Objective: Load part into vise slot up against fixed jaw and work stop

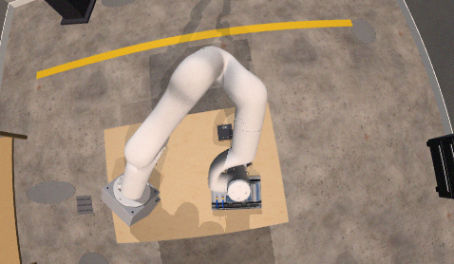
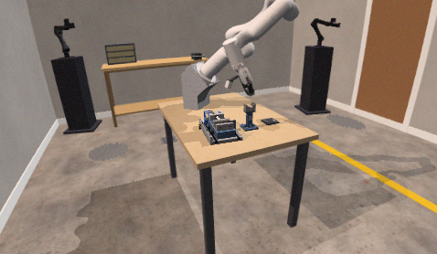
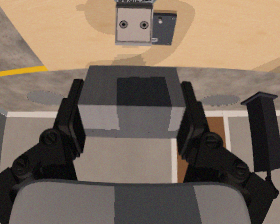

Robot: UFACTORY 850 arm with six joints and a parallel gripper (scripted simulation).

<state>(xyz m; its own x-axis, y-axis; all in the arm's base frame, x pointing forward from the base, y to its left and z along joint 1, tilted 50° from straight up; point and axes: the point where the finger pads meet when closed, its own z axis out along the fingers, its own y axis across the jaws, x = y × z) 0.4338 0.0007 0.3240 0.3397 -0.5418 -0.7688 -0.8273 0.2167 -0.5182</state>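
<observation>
Now: hand 1 cm to the right of the part and 1 cm above it. Also, from my hand: white cylinder rod 19 cm to the right, 17 cm below, 2 cm ahead; work stop 16 cm below, 13 cm to the right, 10 cm ahead; grey vise jaw 18 cm to the right, 17 cm below, 7 cm ahead.
</observation>
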